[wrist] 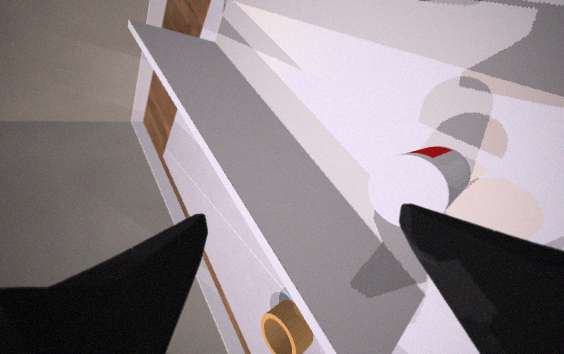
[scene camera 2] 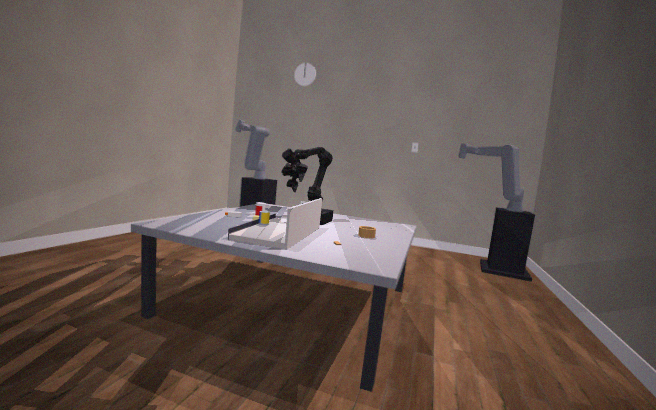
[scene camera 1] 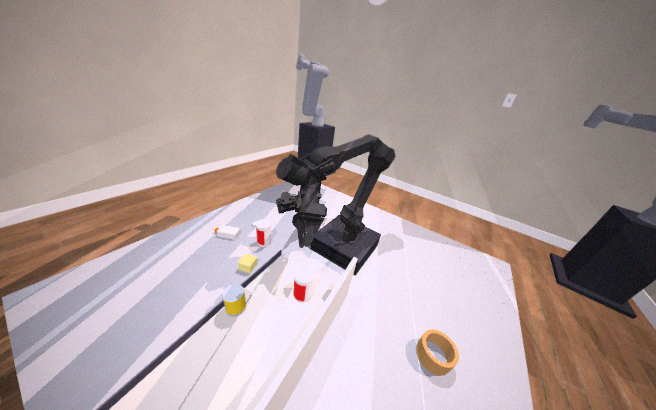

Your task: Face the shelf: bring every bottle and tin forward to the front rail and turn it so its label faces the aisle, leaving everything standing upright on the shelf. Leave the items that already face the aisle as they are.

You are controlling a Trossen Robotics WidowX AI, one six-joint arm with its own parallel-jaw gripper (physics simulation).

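Frame: origin at the arm's base, x back, y right, z up, level; millimetres.
Where they show: gripper, fingertip midpoint: [wrist: 302,217] [scene camera 2: 297,187] [scene camera 1: 303,247]; arm's base at its link origin: [scene camera 1: 349,237].
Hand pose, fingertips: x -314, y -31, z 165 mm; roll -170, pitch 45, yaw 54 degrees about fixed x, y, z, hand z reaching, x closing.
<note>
Things, the pixels of their centre, and the offset from my fingertips. "spot": a spot on its surface instead.
- yellow tin at the middle of its body: [scene camera 1: 234,300] [scene camera 2: 264,218] dy +106, dx -153, dz -178 mm
- dark front rail at a spot on its surface: [scene camera 1: 175,345] [scene camera 2: 245,225] spot: dy +108, dx -308, dz -198 mm
- yellow block at the middle of its body: [scene camera 1: 248,263] dy +234, dx -32, dz -220 mm
- white box with an orange end, body centre: [scene camera 1: 226,231] [scene camera 2: 233,214] dy +450, dx +3, dz -225 mm
- orange ring at the middle of its body: [wrist: 286,330] [scene camera 1: 436,351] [scene camera 2: 367,232] dy -392, dx +145, dz -214 mm
A white bottle with a red label [scene camera 1: 302,288] [wrist: 412,185] stands on the shelf board near the upright white back panel [scene camera 1: 325,320] [scene camera 2: 305,222] [wrist: 275,150]. A yellow tin [scene camera 1: 234,301] [scene camera 2: 265,217] stands upright at the dark front rail [scene camera 1: 175,345] [scene camera 2: 245,226]. Another white bottle with a red label [scene camera 1: 262,234] [scene camera 2: 259,209] stands upright on the table beyond the rail's far end, outside the shelf. My gripper [scene camera 1: 304,245] [scene camera 2: 293,189] [wrist: 302,217] is open and empty, pointing down above the shelf's far end. In the wrist view the right finger overlaps the bottle's edge; contact cannot be told.
A yellow block [scene camera 1: 247,263] and a white box with an orange end [scene camera 1: 228,232] lie outside the rail. An orange ring [scene camera 1: 437,352] [scene camera 2: 367,232] [wrist: 287,327] lies behind the panel. My arm's black base [scene camera 1: 346,245] stands at the shelf's far end. Grey arms stand beyond the table.
</note>
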